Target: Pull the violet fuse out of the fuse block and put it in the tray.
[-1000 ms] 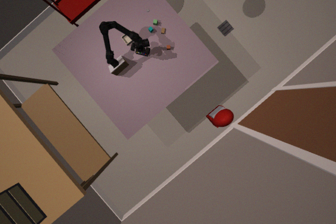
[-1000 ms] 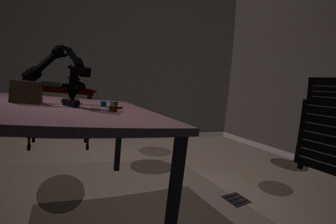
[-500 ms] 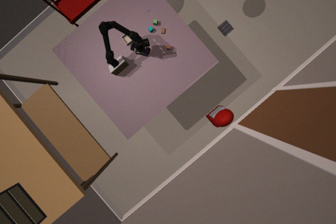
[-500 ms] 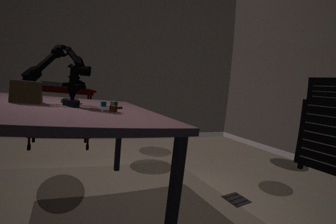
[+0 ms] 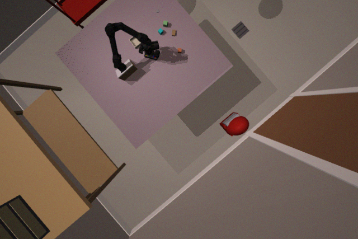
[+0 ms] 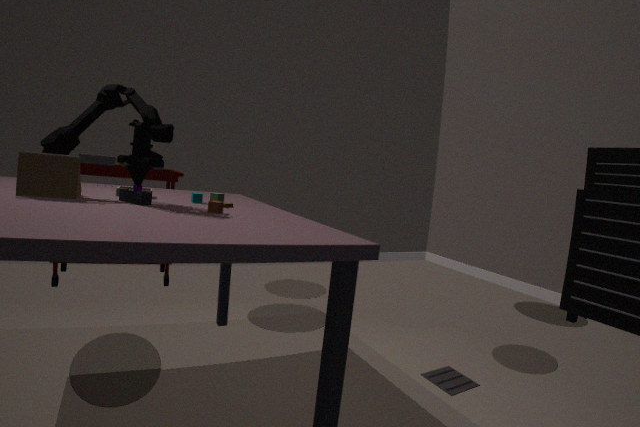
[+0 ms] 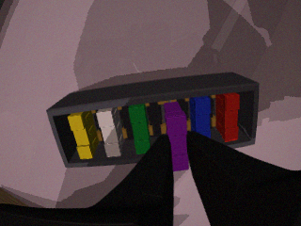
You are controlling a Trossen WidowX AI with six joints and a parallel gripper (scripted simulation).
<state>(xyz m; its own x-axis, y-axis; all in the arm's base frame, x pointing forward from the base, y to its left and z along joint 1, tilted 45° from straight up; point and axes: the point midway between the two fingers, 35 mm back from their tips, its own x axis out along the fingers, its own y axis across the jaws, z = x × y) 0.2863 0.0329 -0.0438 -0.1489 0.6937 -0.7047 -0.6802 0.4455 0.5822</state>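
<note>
My gripper tip is 1 cm short of the blue fuse, 1 cm to the left of it and 3 cm above it. The rest, counted from my gripper tip: red fuse 2 cm ahead, 3 cm to the right, 3 cm below; violet fuse 1 cm below; green fuse 1 cm behind, 1 cm to the left, 3 cm below.
</note>
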